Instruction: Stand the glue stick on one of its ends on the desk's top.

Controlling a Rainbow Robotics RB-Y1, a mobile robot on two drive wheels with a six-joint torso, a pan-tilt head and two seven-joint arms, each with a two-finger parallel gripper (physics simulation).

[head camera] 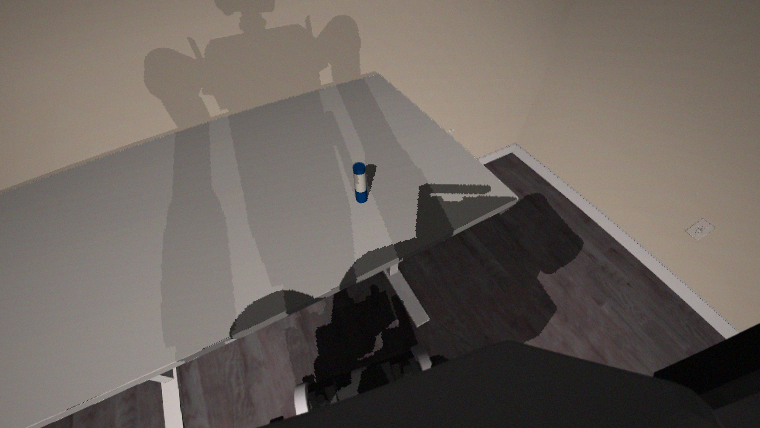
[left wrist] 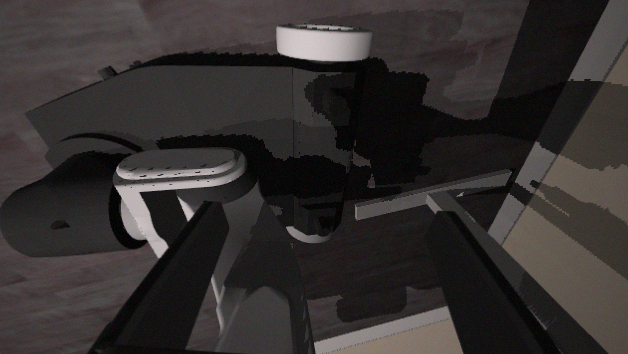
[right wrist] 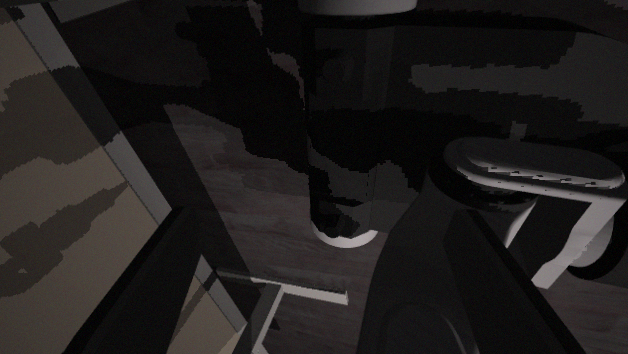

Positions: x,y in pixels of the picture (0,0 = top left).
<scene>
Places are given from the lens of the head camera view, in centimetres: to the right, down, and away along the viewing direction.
desk (head camera: 126,267): -57, 12, 57
</scene>
